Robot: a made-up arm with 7 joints.
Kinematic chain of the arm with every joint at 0, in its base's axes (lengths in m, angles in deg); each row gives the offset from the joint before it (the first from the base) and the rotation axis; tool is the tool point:
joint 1: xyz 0 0 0.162 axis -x
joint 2: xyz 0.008 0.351 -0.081 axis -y
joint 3: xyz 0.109 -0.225 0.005 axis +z
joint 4: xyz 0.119 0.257 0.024 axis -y
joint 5: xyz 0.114 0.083 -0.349 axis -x
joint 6: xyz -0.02 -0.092 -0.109 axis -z
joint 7: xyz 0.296 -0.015 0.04 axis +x
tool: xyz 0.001 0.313 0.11
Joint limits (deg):
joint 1: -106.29..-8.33
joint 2: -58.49..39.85
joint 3: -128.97..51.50
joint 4: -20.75..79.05
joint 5: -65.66..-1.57
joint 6: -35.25..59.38
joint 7: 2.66..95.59
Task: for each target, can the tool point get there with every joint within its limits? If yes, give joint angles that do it. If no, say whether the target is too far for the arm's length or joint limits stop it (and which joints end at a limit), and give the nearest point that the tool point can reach.
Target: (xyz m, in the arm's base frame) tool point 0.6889 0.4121 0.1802
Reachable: yes | joints -84.86 -38.51 -26.08 39.05 -9.73 36.28 28.21
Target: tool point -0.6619 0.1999 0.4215
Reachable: no: joint limits stop it (at a limit: joint 1, joint 2, joint 3, joint 7) | nearest point -0.4947 0.3033 0.3292 | short by 0.217 m
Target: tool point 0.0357 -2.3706 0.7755
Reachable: no: too far | nearest point 0.2535 -0.8157 0.5581 | short by 1.585 m
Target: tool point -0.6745 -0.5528 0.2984
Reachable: no: joint limits stop it (at a limit: joint 1, joint 2, joint 3, joint 4, joint 6, joint 7) | nearest point -0.4053 -0.5151 0.2205 | short by 0.283 m
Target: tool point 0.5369 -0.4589 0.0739
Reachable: yes | joints -81.23 30.03 -44.12 46.13 -41.64 29.79 20.44
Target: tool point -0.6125 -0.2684 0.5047
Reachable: no: joint limits stop it (at a limit: joint 1, joint 2, joint 3, joint 4, joint 5, joint 6) | nearest point -0.3513 -0.3565 0.3235 | short by 0.330 m
